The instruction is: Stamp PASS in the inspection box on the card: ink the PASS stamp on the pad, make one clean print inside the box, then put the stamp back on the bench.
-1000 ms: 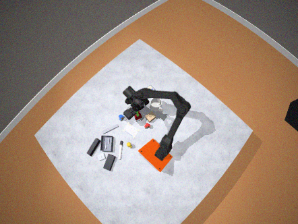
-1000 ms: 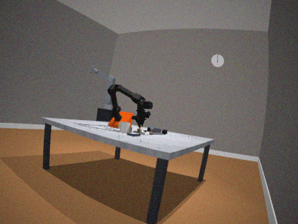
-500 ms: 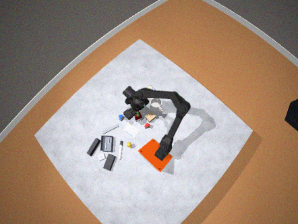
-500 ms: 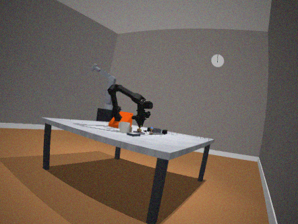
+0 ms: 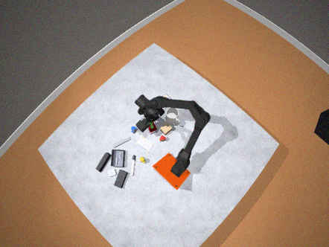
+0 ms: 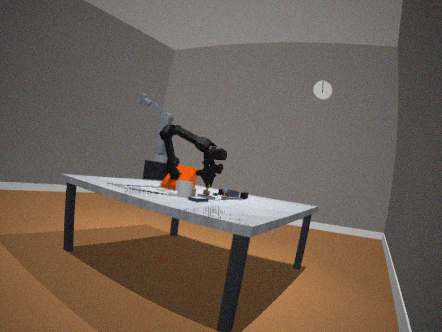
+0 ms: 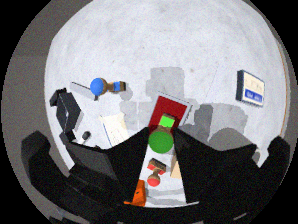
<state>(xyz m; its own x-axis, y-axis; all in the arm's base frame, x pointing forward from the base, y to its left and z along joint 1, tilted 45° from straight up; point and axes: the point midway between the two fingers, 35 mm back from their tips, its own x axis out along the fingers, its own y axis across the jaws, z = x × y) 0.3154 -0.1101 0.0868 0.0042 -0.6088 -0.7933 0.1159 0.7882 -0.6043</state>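
The cream card is 12 cm to the left of my gripper tip, 7 cm below it and 5 cm behind it. Also, from my gripper tip: green PASS stamp 2 cm below, 1 cm behind; then brown tile 10 cm behind, 5 cm to the right, 4 cm below; then dark red ink pad 6 cm below, 1 cm behind.
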